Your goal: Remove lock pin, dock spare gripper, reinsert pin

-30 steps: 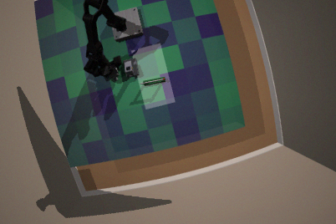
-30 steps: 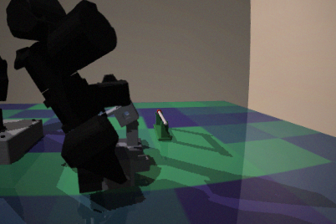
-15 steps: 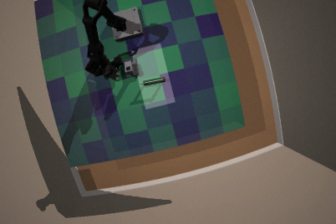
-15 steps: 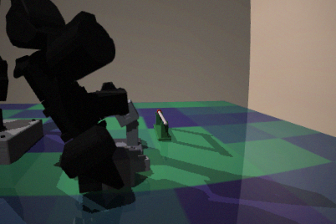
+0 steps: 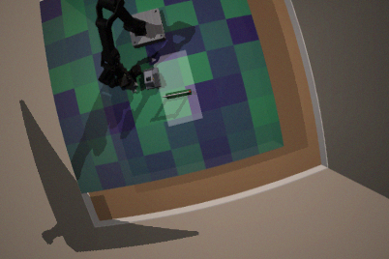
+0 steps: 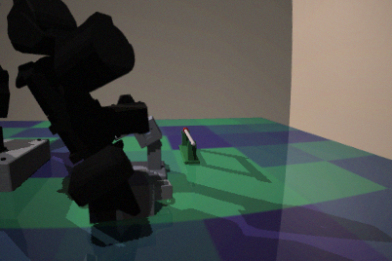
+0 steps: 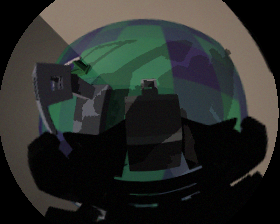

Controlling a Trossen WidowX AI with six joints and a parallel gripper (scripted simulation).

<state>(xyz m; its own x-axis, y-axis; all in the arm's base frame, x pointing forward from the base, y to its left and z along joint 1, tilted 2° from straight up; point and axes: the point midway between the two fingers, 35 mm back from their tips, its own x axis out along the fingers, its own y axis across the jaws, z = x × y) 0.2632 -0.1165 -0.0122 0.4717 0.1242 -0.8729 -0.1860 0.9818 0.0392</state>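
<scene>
Now: gripper tip 10 mm short of the grey mount, 120 mm to the right of it and 40 mm below it. Round my gripper tip: spare gripper 20 mm above; then small green bracket 110 mm ahead, 240 mm to the left, 20 mm above.
</scene>
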